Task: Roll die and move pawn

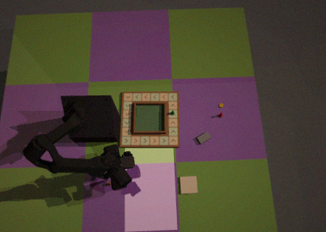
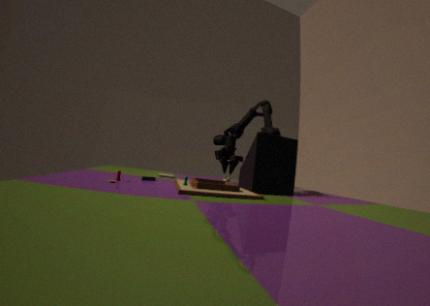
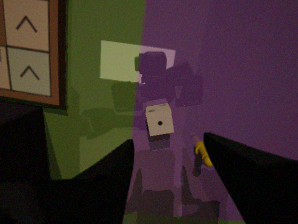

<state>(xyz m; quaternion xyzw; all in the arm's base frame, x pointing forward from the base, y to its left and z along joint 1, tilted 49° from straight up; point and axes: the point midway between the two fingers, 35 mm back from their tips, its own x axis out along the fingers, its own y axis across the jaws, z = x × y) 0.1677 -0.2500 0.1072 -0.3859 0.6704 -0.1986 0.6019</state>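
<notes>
The green pawn lies 290 mm to the left of my gripper tip, 250 mm ahead of it and 30 mm below it. Round my gripper tip: green dice tray (260 mm to the left, 140 mm ahead, 50 mm below); then grey block (400 mm ahead, 170 mm to the left, 50 mm below); then tan tile (320 mm ahead, 60 mm to the right, 50 mm below).
</notes>
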